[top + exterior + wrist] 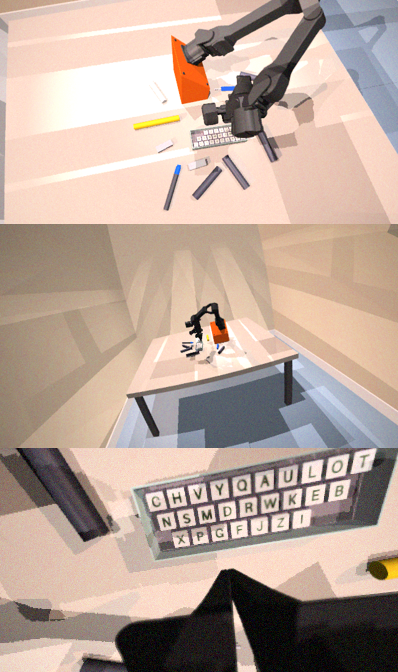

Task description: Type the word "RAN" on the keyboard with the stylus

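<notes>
The blue stylus is 140 mm behind my gripper tip, 60 mm to the left of it and 60 mm below it. The rest, counted from my gripper tip: grey stylus tip (150 mm behind, 60 mm below, 30 mm to the left); blue-capped pen (220 mm to the right, 110 mm ahead, 60 mm below); yellow pencil (220 mm to the right, 90 mm behind, 60 mm below).
</notes>
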